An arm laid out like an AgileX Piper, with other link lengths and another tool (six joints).
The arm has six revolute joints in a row. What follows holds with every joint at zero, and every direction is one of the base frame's. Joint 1 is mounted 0.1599 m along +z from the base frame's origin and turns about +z. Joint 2 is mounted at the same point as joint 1 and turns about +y. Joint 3 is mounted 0.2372 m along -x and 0.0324 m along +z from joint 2 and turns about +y. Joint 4 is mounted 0.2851 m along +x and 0.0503 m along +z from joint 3 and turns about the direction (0.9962, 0, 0.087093). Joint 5 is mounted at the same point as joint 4 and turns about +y. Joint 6 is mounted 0.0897 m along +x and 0.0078 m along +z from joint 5 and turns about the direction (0.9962, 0, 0.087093). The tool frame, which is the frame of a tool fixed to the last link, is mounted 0.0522 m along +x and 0.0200 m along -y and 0.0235 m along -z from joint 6; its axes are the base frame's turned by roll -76.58, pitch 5.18 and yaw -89.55 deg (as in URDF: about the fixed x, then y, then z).
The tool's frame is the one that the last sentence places.
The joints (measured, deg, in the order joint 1, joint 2, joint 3, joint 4, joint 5, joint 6), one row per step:
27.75, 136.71, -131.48, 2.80, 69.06, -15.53
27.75, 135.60, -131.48, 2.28, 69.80, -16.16
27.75, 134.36, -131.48, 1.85, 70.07, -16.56
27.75, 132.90, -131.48, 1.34, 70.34, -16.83
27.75, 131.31, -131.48, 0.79, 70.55, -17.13
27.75, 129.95, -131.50, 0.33, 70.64, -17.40
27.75, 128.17, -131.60, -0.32, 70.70, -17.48
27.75, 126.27, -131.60, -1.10, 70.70, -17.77
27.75, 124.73, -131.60, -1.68, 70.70, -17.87
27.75, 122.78, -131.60, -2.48, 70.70, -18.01
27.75, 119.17, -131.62, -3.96, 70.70, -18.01
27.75, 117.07, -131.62, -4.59, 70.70, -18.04
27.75, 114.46, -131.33, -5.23, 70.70, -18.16
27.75, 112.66, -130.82, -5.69, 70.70, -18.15
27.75, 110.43, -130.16, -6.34, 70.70, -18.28
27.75, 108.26, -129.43, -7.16, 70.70, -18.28
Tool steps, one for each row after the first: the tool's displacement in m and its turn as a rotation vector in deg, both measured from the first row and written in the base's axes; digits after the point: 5 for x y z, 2 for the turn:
-0.00113, -0.00228, 0.00981, -0.47, -0.70, 0.62
-0.00174, -0.00395, 0.02093, -0.53, -1.84, 0.98
-0.00274, -0.00599, 0.03397, -0.52, -3.18, 1.21
-0.00400, -0.00828, 0.04818, -0.48, -4.72, 1.44
-0.00514, -0.01026, 0.06046, -0.40, -6.14, 1.62
-0.00695, -0.01302, 0.07690, -0.18, -8.07, 1.59
-0.00916, -0.01644, 0.09390, -0.12, -10.17, 1.71
-0.01147, -0.01927, 0.10754, 0.02, -11.82, 1.67
-0.01479, -0.02325, 0.12474, 0.13, -13.94, 1.60
-0.02250, -0.03131, 0.15621, 0.45, -17.83, 1.15
-0.02802, -0.03592, 0.17401, 0.83, -19.97, 0.92
-0.03572, -0.04173, 0.19402, 1.27, -22.34, 0.72
-0.04139, -0.04594, 0.20575, 1.45, -23.68, 0.51
-0.04864, -0.05154, 0.21992, 1.53, -25.38, 0.34
-0.05595, -0.05756, 0.23296, 1.46, -27.00, 0.01

